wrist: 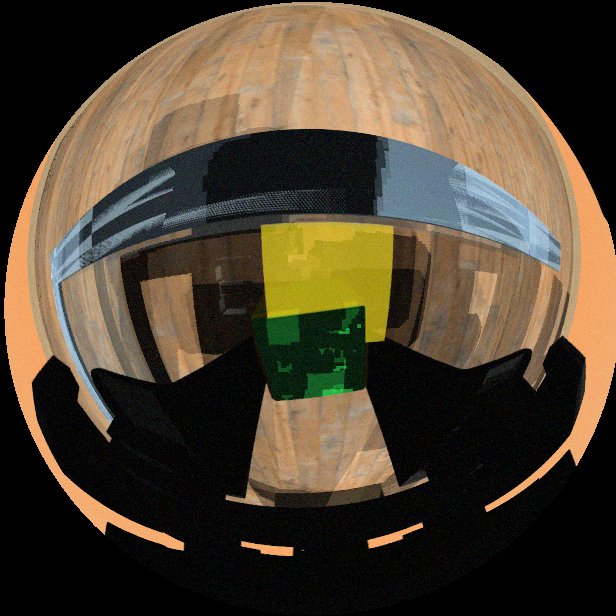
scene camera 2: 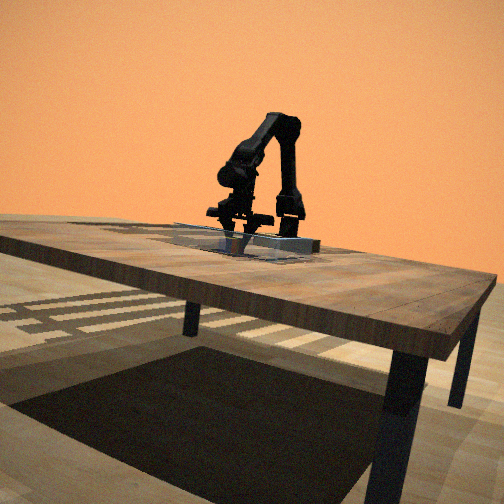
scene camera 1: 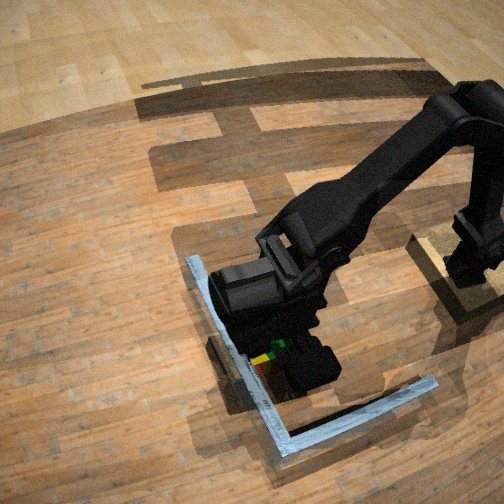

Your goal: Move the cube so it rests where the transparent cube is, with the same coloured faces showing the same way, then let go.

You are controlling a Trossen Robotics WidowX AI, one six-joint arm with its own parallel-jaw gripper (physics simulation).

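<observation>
The cube (scene camera 1: 277,344) (wrist: 313,356) shows a green top face and sits on the wooden table (scene camera 1: 100,250) (scene camera 2: 350,300) just inside the corner of the pale blue L-shaped rail (scene camera 1: 200,285) (wrist: 425,183). My gripper (scene camera 1: 272,361) (wrist: 313,370) (scene camera 2: 239,236) is low over the table and shut on the cube, one finger on each side. The transparent cube (scene camera 1: 260,358) (wrist: 327,270) shows a yellow top face; it lies against the rail and overlaps the far part of the cube. The arm hides most of both cubes in scene camera 1.
The rail's second leg (scene camera 1: 360,412) runs off to the right in front of the gripper. The arm's base (scene camera 1: 470,270) stands on a plate at the right edge. Dark striped shadows cross the table.
</observation>
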